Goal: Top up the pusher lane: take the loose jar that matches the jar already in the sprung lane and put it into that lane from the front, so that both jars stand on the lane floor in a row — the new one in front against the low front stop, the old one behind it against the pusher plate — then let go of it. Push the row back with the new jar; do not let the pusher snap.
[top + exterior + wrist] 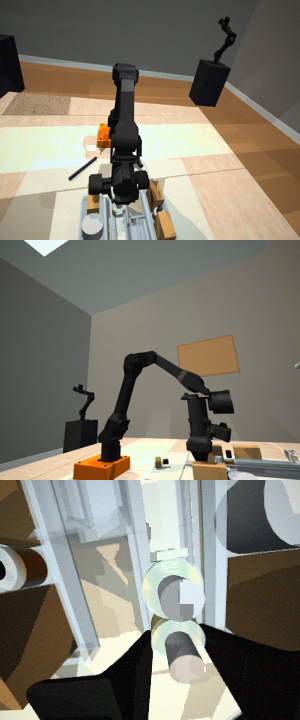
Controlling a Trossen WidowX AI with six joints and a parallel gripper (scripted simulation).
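Right now the grey cylinder is 90 mm ahead of my gripper tip and 70 mm to the right of it. The rest, counted from my gripper tip: black rod (160 mm behind, 130 mm to the right, 20 mm below).
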